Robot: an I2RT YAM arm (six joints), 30 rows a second.
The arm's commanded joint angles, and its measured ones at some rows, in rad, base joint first. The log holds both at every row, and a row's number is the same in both.
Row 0, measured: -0.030, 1.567, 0.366, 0.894, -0.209, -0.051
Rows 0 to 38, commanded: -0.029, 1.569, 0.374, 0.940, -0.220, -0.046; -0.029, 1.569, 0.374, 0.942, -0.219, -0.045; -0.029, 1.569, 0.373, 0.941, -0.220, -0.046; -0.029, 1.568, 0.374, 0.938, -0.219, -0.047; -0.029, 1.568, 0.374, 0.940, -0.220, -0.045; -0.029, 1.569, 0.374, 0.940, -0.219, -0.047; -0.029, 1.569, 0.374, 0.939, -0.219, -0.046; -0.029, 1.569, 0.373, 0.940, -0.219, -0.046; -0.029, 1.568, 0.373, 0.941, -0.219, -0.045; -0.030, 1.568, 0.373, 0.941, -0.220, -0.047; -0.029, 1.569, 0.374, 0.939, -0.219, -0.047; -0.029, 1.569, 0.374, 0.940, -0.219, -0.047; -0.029, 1.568, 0.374, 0.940, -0.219, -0.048; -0.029, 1.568, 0.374, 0.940, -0.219, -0.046; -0.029, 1.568, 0.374, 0.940, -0.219, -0.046; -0.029, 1.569, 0.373, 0.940, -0.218, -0.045; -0.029, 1.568, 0.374, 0.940, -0.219, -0.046; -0.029, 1.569, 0.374, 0.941, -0.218, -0.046; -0.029, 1.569, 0.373, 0.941, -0.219, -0.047; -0.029, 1.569, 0.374, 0.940, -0.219, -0.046; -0.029, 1.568, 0.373, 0.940, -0.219, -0.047; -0.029, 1.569, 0.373, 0.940, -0.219, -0.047; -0.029, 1.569, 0.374, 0.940, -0.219, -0.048; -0.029, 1.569, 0.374, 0.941, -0.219, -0.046; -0.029, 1.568, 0.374, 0.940, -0.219, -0.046; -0.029, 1.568, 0.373, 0.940, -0.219, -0.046; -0.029, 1.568, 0.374, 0.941, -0.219, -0.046; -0.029, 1.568, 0.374, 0.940, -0.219, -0.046; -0.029, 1.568, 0.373, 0.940, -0.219, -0.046; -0.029, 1.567, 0.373, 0.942, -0.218, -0.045; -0.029, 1.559, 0.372, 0.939, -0.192, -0.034; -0.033, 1.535, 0.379, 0.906, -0.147, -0.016; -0.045, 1.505, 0.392, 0.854, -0.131, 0.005; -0.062, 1.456, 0.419, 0.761, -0.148, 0.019; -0.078, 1.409, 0.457, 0.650, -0.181, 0.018; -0.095, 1.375, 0.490, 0.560, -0.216, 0.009; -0.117, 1.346, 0.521, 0.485, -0.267, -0.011; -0.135, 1.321, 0.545, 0.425, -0.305, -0.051; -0.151, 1.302, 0.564, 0.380, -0.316, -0.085
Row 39, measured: -0.126, 1.343, 0.526, 0.616, -0.226, -0.025
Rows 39 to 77, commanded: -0.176, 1.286, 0.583, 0.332, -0.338, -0.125; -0.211, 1.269, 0.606, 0.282, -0.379, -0.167; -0.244, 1.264, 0.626, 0.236, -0.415, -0.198; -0.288, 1.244, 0.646, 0.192, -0.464, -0.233; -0.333, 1.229, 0.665, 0.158, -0.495, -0.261; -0.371, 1.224, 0.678, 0.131, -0.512, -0.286; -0.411, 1.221, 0.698, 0.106, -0.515, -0.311; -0.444, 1.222, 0.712, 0.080, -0.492, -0.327; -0.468, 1.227, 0.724, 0.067, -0.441, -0.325; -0.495, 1.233, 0.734, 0.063, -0.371, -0.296; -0.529, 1.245, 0.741, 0.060, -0.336, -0.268; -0.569, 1.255, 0.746, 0.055, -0.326, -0.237; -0.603, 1.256, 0.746, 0.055, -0.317, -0.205; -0.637, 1.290, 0.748, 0.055, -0.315, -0.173; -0.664, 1.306, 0.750, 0.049, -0.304, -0.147; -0.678, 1.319, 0.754, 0.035, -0.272, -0.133; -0.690, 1.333, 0.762, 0.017, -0.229, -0.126; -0.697, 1.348, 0.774, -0.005, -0.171, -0.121; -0.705, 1.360, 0.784, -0.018, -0.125, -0.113; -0.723, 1.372, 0.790, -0.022, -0.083, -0.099; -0.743, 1.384, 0.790, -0.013, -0.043, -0.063; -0.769, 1.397, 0.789, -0.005, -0.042, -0.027; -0.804, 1.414, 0.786, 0.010, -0.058, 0.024; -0.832, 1.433, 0.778, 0.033, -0.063, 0.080; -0.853, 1.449, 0.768, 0.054, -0.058, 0.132; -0.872, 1.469, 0.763, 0.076, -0.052, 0.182; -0.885, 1.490, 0.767, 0.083, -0.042, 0.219; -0.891, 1.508, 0.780, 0.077, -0.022, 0.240; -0.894, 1.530, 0.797, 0.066, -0.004, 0.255; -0.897, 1.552, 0.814, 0.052, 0.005, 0.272; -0.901, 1.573, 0.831, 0.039, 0.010, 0.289; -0.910, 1.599, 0.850, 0.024, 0.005, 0.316; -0.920, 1.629, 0.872, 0.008, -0.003, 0.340; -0.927, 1.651, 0.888, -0.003, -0.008, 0.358; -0.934, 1.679, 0.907, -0.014, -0.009, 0.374; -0.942, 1.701, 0.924, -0.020, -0.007, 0.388; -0.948, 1.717, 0.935, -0.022, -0.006, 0.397; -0.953, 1.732, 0.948, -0.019, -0.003, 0.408; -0.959, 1.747, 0.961, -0.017, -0.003, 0.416
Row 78, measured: -0.949, 1.720, 0.931, -0.004, -0.021, 0.340
